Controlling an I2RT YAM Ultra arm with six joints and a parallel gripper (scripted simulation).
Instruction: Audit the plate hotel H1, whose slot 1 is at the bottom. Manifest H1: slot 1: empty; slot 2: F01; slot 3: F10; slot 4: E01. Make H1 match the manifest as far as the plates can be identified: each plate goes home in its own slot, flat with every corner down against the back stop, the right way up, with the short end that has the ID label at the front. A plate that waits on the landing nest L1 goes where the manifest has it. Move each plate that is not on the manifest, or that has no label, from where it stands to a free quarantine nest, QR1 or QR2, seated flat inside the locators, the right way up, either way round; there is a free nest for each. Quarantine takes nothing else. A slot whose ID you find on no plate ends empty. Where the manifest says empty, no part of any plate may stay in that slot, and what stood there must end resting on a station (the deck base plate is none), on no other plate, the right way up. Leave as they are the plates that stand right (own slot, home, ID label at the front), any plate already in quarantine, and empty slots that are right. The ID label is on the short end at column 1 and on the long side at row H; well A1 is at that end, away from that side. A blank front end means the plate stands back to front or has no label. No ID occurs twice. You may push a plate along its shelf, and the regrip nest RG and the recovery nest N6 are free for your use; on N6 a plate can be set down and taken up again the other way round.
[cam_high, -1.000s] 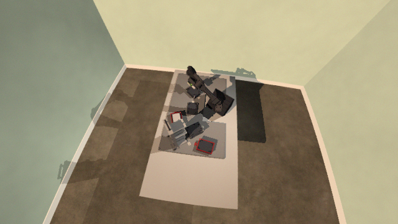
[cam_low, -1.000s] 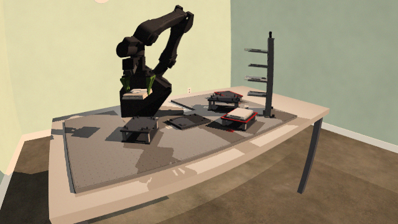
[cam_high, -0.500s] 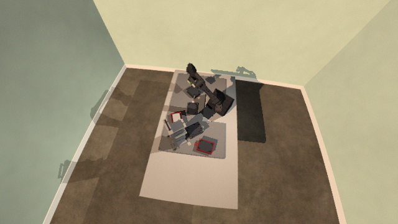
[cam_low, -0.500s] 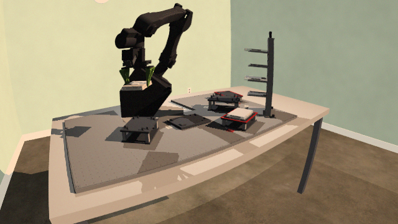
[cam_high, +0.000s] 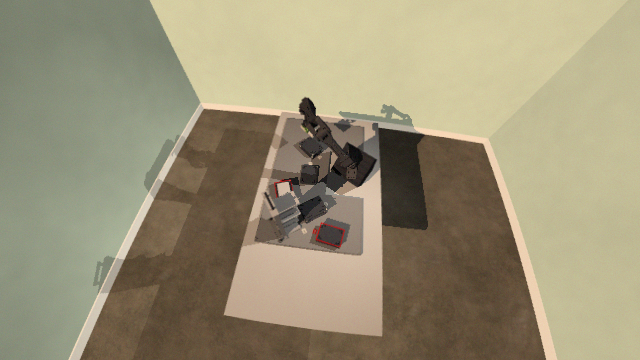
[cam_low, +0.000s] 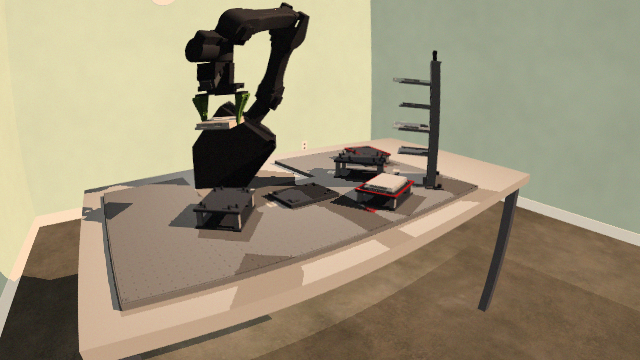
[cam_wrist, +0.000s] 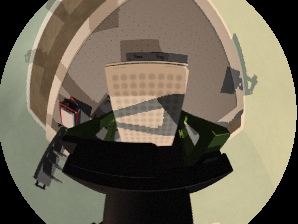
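The dark N6 nest lies 50 mm behind my hand, 240 mm to the left of it and 230 mm below it. Also, from my hand: hotel post: 40 mm ahead, 690 mm to the left, 30 mm below; N6 tag: 30 mm behind, 140 mm to the left, 240 mm below; L1 tag: 90 mm behind, 60 mm to the left, 240 mm below.
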